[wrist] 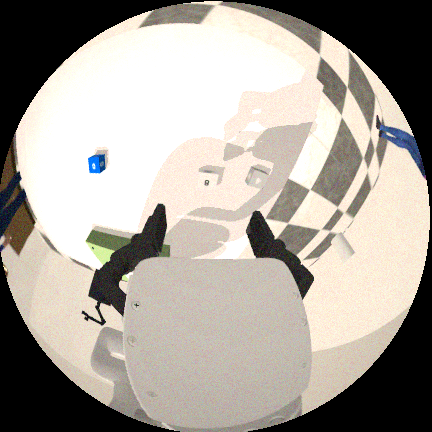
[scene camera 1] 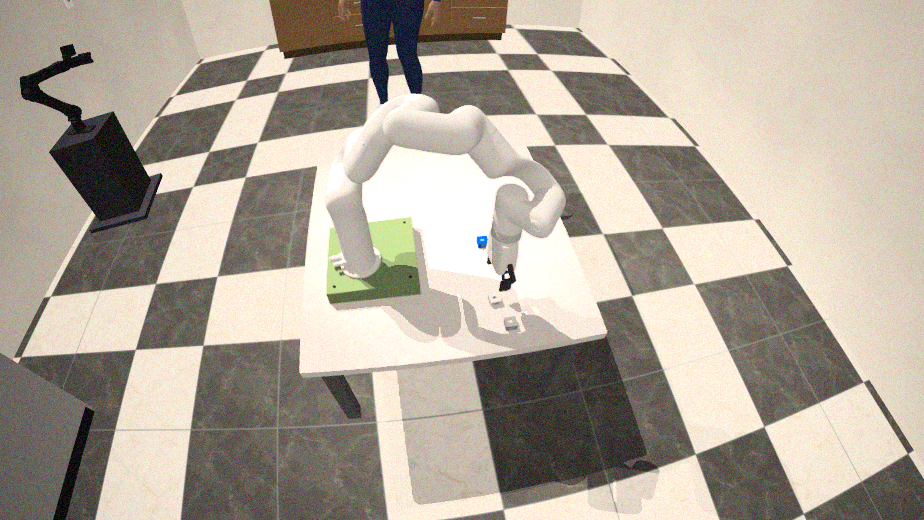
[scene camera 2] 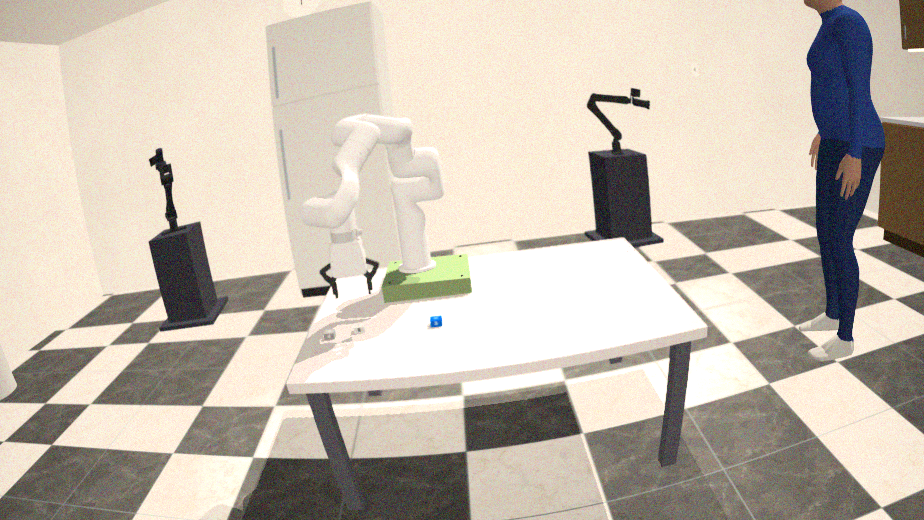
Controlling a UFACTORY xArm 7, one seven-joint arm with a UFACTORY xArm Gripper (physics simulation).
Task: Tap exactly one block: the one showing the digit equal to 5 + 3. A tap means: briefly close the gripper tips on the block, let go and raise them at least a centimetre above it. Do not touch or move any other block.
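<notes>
A white block (scene camera 1: 494, 300) (scene camera 2: 358, 330) (wrist: 209, 179) stands on the table in the arm's shadow; the wrist view shows a dark 8 on it. A grey block (scene camera 1: 510, 322) (scene camera 2: 329, 335) (wrist: 257, 177) with a pale mark, too faint to read, stands beside it, apart. A blue block (scene camera 1: 481, 241) (scene camera 2: 435, 321) (wrist: 96, 163) with small white digits stands farther off, to the left in the wrist view. My gripper (scene camera 1: 497, 273) (scene camera 2: 353, 292) (wrist: 208, 217) is open and empty. It hangs well above the table, and the 8 block lies ahead of the fingertips in the wrist view.
The white table (scene camera 1: 362, 342) (scene camera 2: 581, 291) carries the arm's green base (scene camera 1: 394, 242) (scene camera 2: 459, 281) (wrist: 107, 240). A person (scene camera 1: 392, 38) (scene camera 2: 843, 129) stands on the floor beyond the table. Black pedestals with small arms stand away from the table.
</notes>
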